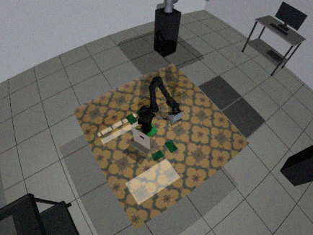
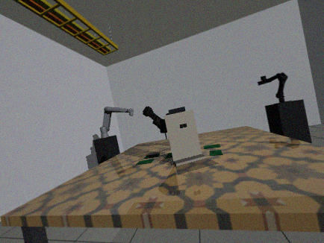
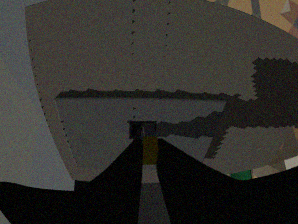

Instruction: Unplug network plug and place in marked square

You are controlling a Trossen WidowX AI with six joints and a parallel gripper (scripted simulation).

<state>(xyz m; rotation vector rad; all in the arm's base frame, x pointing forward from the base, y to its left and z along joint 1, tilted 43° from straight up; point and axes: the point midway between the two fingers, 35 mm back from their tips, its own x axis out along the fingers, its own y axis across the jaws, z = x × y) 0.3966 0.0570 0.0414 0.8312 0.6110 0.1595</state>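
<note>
Now: the green square 190 mm below my gripper tip, 120 mm behind it and 80 mm to the right of it. The rest, counted from my gripper tip: pale upright panel (70 mm below, 30 mm ahead, 10 mm to the left); yellowish network plug (10 mm ahead).
</note>
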